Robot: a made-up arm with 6 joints. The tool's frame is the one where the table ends. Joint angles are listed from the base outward.
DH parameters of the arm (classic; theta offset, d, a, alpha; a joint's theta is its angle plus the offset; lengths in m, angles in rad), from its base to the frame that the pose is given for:
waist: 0 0.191 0 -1.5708
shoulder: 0.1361 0 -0.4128 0
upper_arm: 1.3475 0 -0.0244 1.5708
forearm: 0 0.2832 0 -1.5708
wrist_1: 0 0 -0.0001 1.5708
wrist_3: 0 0.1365 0 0
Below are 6 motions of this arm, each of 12 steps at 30 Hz.
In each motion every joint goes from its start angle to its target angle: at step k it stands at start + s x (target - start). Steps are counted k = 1, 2, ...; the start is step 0. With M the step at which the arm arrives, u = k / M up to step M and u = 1 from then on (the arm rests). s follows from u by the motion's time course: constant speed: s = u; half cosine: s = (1 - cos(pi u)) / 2; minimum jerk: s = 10 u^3 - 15 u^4 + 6 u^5.
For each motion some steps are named. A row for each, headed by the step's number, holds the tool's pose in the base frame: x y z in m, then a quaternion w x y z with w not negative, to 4 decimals.
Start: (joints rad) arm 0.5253 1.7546 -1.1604 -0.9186 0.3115 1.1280
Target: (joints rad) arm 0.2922 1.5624 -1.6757 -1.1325 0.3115 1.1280
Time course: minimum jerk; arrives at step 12
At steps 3, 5, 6, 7, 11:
3: 0.4519 0.2091 0.4115 0.4638 -0.0712 0.8814 0.0541
5: 0.4691 0.1847 0.4852 0.5413 -0.0505 0.8376 0.0539
6: 0.4733 0.1661 0.5332 0.5885 -0.0371 0.8061 0.0497
7: 0.4720 0.1456 0.5815 0.6339 -0.0235 0.7719 0.0425
11: 0.4483 0.0960 0.6877 0.7273 0.0072 0.6861 0.0162

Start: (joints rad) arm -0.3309 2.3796 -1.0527 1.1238 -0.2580 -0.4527
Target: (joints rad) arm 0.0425 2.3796 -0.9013 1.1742 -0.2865 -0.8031
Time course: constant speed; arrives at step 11
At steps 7, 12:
7: 0.4641 -0.0777 0.0389 0.1919 0.2905 0.9331 -0.0899
12: 0.4484 -0.0166 0.0324 0.1676 0.1721 0.9657 -0.0988

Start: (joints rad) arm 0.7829 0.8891 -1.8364 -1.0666 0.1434 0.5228
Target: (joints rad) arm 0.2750 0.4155 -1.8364 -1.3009 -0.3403 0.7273
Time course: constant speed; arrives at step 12
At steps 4, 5, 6, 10, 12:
4: -0.1122 -0.0762 0.9052 0.9823 -0.1083 0.1495 0.0309
5: -0.1434 -0.0834 0.8998 0.9871 -0.1063 0.1189 0.0119
6: -0.1752 -0.0879 0.8928 0.9904 -0.1062 0.0885 -0.0079
10: -0.3015 -0.0776 0.8503 0.9874 -0.1239 -0.0275 -0.0948
12: -0.3606 -0.0560 0.8206 0.9763 -0.1428 -0.0801 -0.1417

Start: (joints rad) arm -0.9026 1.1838 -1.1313 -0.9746 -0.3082 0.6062
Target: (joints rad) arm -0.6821 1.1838 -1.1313 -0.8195 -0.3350 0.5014
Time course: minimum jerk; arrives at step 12
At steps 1, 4, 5, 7, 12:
1: 0.2186 -0.2209 0.6529 0.6729 0.0764 0.6264 -0.3860
4: 0.2280 -0.2107 0.6544 0.6860 0.0649 0.6234 -0.3696
5: 0.2340 -0.2037 0.6554 0.6945 0.0573 0.6212 -0.3585
7: 0.2466 -0.1875 0.6577 0.7129 0.0408 0.6158 -0.3331
12: 0.2594 -0.1683 0.6602 0.7323 0.0230 0.6091 -0.3037

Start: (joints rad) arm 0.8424 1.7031 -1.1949 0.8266 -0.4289 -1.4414
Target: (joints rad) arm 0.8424 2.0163 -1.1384 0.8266 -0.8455 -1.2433
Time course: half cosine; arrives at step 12
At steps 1, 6, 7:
1: 0.3700 0.3510 0.4776 0.6626 -0.4286 0.6115 -0.0578
6: 0.4030 0.3620 0.4087 0.6534 -0.3834 0.6452 -0.0992
7: 0.4101 0.3635 0.3899 0.6517 -0.3720 0.6516 -0.1109

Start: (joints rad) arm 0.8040 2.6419 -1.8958 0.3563 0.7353 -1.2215
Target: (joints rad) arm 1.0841 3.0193 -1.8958 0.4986 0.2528 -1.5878
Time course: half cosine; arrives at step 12
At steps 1, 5, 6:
1: 0.4274 0.4940 0.0499 0.1128 -0.7701 0.6184 0.1089
5: 0.3782 0.5308 -0.0325 0.1306 -0.8136 0.5579 0.0986
6: 0.3582 0.5403 -0.0624 0.1365 -0.8283 0.5354 0.0926

